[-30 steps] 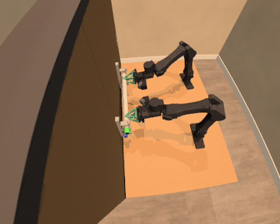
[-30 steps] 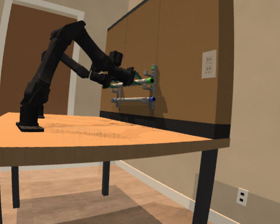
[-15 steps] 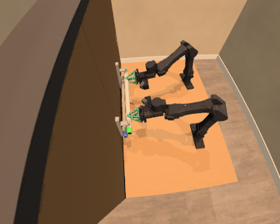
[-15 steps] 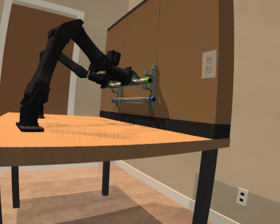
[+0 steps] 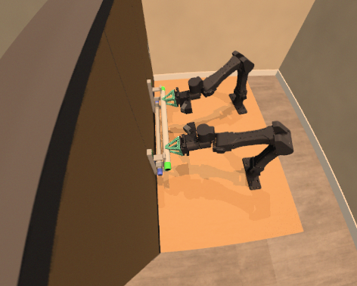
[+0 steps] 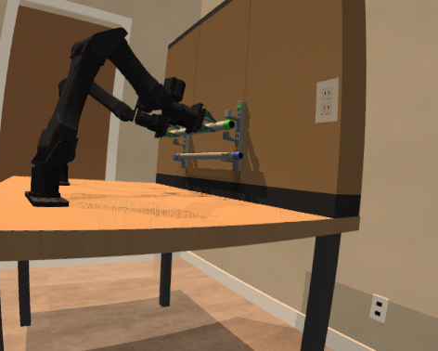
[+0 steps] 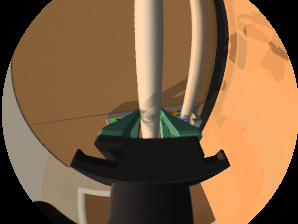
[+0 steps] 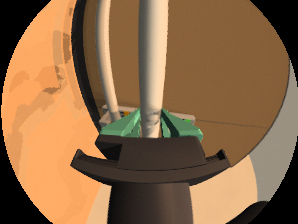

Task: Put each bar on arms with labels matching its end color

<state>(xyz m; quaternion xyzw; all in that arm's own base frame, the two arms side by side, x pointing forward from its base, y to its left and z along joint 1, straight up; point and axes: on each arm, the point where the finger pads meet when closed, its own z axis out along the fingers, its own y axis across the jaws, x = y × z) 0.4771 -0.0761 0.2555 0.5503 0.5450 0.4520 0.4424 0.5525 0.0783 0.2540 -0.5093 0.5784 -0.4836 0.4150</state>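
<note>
Right now the green-ended bar is 2 cm ahead of my left hand and 14 cm to the right of it. From my left hand the other things lie so: wall socket 16 cm ahead, 70 cm to the right, 4 cm above; then brown wall panel 16 cm ahead, 14 cm to the right, 17 cm above; then blue-ended bar 7 cm ahead, 15 cm to the right, 10 cm below.
Right now my right hand is 10 mm past the green-ended bar and 150 mm to the right of it. Round my right hand: wall socket: 120 mm ahead, 410 mm to the right, 50 mm above; brown wall panel: 130 mm ahead, 150 mm to the left, 170 mm above; blue-ended bar: 30 mm ahead, 140 mm to the left, 100 mm below.
</note>
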